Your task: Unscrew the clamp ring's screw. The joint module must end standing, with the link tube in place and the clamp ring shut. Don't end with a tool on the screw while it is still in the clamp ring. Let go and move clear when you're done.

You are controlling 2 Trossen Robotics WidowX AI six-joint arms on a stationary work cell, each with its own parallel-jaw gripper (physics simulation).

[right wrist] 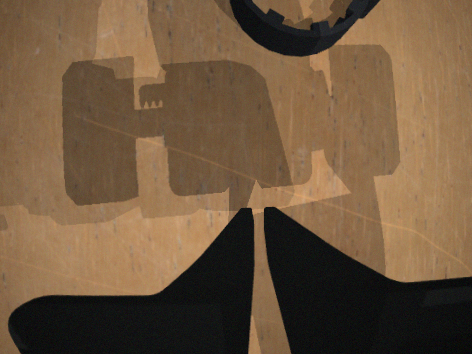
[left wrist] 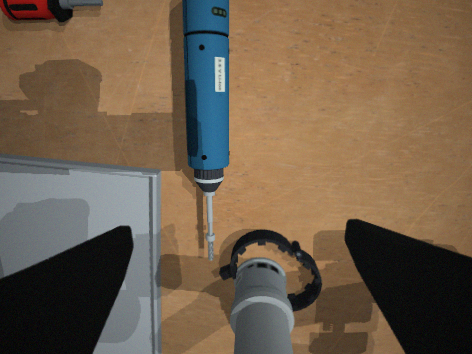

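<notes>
The black clamp ring (left wrist: 260, 235) (right wrist: 300, 45) shows around the slotted end of the grey joint module and tube (left wrist: 262, 310), off-centre; part of it is hidden. I cannot tell where the module ends and the tube begins. The blue power screwdriver (left wrist: 207, 105) lies on the table, and a threaded screw (left wrist: 210, 250) sits at its bit tip, left of the ring. My left gripper (left wrist: 240, 233) is wide open and empty, with the ring below and between its fingertips. My right gripper (right wrist: 257, 218) is shut to a narrow gap with nothing between its fingertips, a little short of the ring.
A grey tray (left wrist: 155, 250) lies left of the ring and the screwdriver bit. Part of a red-handled tool (left wrist: 30, 9) shows at the top left of the left wrist view. Broad shadows lie on the wooden table (right wrist: 430, 215).
</notes>
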